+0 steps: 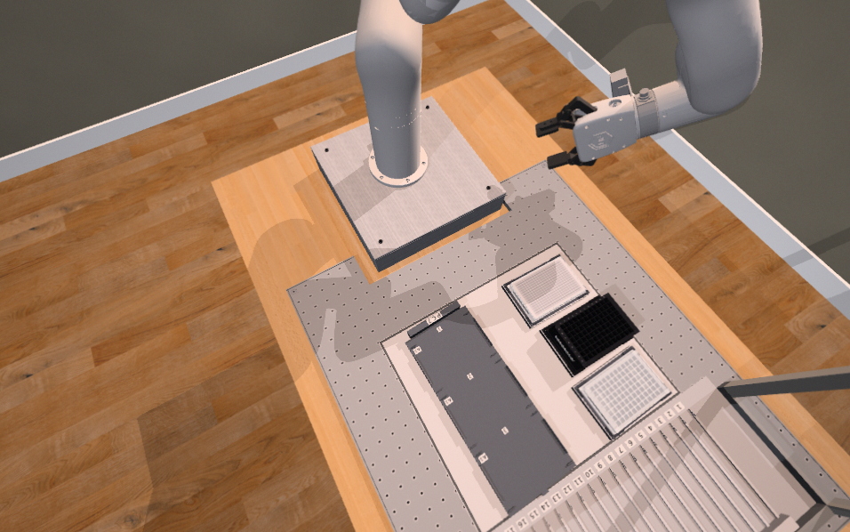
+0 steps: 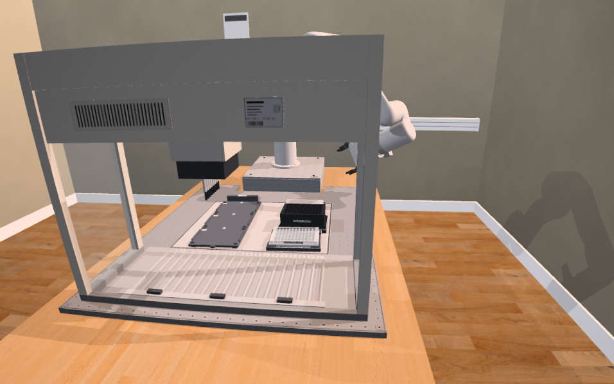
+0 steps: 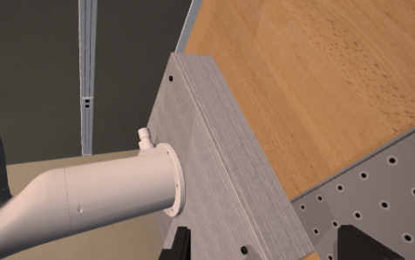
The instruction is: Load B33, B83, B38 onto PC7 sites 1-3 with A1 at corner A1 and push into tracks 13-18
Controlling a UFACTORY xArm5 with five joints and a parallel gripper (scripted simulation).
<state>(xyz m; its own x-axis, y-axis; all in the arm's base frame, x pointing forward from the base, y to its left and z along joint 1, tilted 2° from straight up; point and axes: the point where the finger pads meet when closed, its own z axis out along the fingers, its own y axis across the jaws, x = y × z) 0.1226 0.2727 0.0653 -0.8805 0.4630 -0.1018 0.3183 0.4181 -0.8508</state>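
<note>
Now: the plate nest S3 460 mm ahead of my hand, 110 mm below it and 80 mm to the right of it. The rest, counted from my hand: plate carrier PC7: 370 mm ahead, 310 mm to the right, 100 mm below; then black deep-well block B83: 350 mm ahead, 80 mm to the right, 80 mm below; then plate nest S2: 350 mm ahead, 110 mm below, 80 mm to the right.
</note>
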